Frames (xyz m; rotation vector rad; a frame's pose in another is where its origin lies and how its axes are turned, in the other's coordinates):
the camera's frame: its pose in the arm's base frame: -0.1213 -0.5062 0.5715 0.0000 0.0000 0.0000
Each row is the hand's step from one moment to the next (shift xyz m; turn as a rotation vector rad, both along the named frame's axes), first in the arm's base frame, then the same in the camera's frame.
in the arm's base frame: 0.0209 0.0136 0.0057 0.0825 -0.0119 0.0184
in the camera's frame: 0.0209 0.0136 0.0057 0.0825 -0.0119 0.0184
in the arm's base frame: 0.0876 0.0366 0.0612 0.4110 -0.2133 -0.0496
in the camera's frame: 0.0876 0.0366 0.0612 0.4110 -0.2133 -0.0496
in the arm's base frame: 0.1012 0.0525 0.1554 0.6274 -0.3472 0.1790
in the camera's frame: 0.1012 0.0525 0.1554 0.6274 -0.3472 0.1790
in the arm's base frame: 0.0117 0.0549 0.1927 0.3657 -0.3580 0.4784
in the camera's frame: 0.0117 0.0549 0.1927 0.3657 -0.3580 0.4784
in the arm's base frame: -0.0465 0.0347 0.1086 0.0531 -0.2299 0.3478
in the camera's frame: -0.0465 0.0347 0.1086 0.0531 -0.2299 0.3478
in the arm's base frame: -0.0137 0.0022 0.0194 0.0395 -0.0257 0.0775
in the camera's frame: -0.0137 0.0022 0.0194 0.0395 -0.0257 0.0775
